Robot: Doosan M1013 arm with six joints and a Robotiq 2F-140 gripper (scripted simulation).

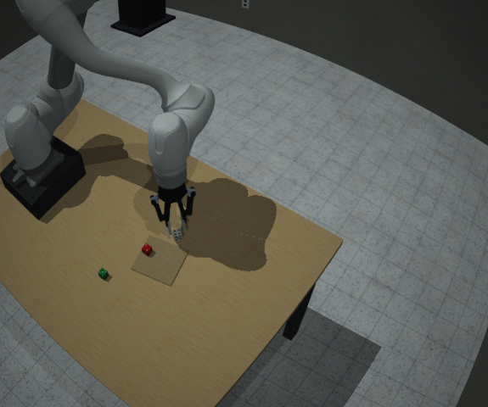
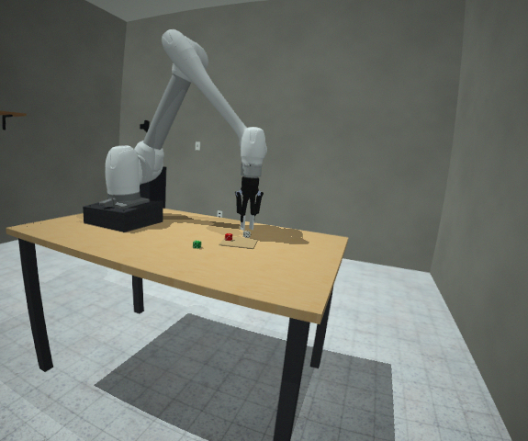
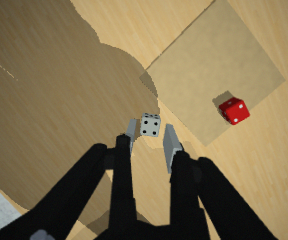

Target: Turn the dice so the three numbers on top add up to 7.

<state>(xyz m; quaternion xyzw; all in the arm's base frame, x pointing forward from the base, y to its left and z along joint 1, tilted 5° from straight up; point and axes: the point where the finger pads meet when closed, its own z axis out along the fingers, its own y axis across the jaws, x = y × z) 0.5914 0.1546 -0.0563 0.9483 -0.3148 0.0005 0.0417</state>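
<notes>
Right now my hand is 50 mm above the white die. Round my hand: red die (30 mm behind, 110 mm to the right, 50 mm below); then tan mat (20 mm ahead, 100 mm to the right, 60 mm below); then green die (80 mm behind, 270 mm to the right, 50 mm below).
</notes>
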